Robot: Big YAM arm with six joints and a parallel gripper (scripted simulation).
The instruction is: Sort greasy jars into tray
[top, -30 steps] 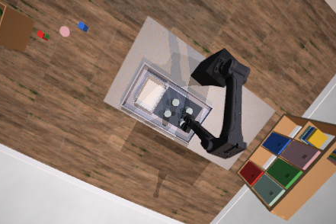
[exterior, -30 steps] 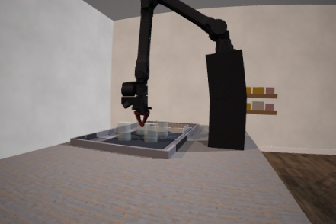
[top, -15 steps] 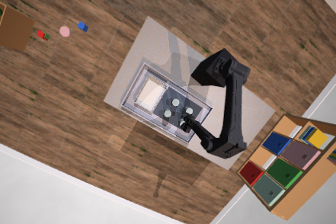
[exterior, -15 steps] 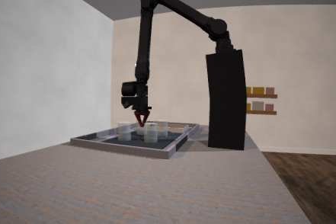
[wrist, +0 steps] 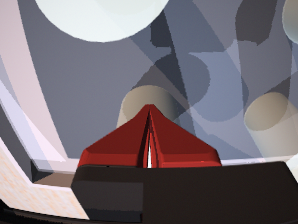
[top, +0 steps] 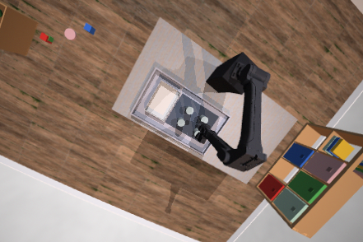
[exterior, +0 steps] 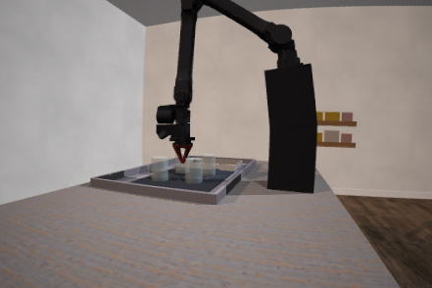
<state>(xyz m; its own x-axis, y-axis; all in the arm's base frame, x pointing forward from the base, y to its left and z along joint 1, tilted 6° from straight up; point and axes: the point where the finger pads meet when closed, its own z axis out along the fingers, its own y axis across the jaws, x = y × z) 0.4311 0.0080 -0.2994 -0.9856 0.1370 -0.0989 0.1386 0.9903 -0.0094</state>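
Right now the dark drying mat is 8 cm to the right of my hand and 8 cm below it. From my hand the other things lie so: pale tray: 39 cm to the right, 7 cm below, 5 cm behind.
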